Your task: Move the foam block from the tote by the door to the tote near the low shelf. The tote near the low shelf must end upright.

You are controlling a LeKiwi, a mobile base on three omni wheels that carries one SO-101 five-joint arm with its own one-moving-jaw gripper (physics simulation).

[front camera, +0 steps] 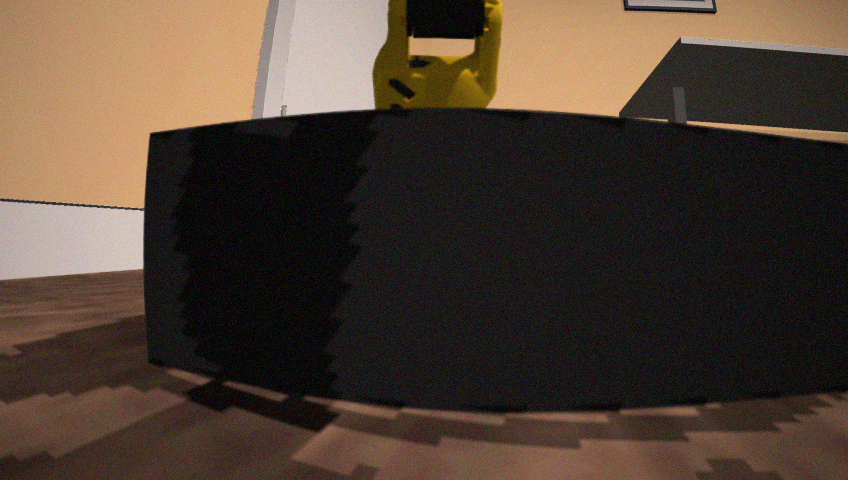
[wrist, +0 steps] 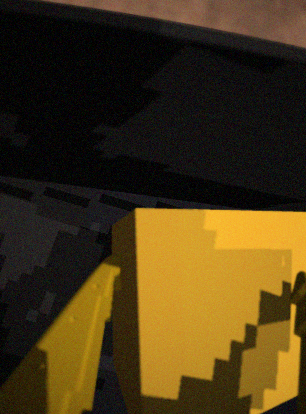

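The yellow foam block fills the lower right of the wrist view, between the jaws. My gripper is shut on it: one yellow jaw lies against its left side, and a dark part of the other shows at its right edge. The dark tote stands upright close in front of the base. Its inner wall and patterned floor show beyond the block. In the front view the jaws and block are hidden behind the tote's wall. Whether the block touches the tote floor I cannot tell.
The yellow arm reaches over the tote in the front view. A white door with its frame stands behind, left of the arm. A dark grey panel with a pale top edge is at the back right. Brown wooden floor surrounds the tote.
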